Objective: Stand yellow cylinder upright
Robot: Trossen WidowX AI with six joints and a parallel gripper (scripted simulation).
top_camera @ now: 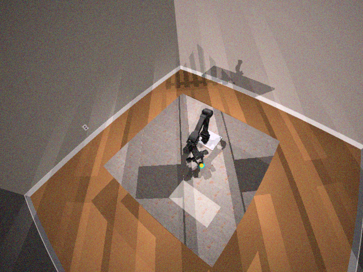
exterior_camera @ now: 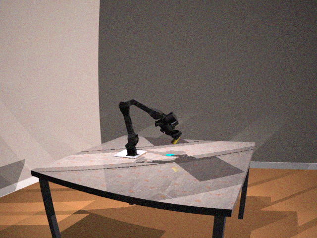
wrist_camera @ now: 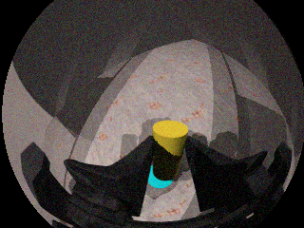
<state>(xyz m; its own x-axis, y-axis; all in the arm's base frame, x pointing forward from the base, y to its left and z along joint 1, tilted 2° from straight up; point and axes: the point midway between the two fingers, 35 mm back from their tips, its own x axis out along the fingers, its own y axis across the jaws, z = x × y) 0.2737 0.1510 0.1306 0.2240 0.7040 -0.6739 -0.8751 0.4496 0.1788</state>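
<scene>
Now: gripper tip 13 cm above the cyan circle, 4 cm past it and 3 cm to the left of it. Also, from my gripper tip: yellow tall cylinder 2 cm below, 1 cm to the right, 1 cm behind.
</scene>
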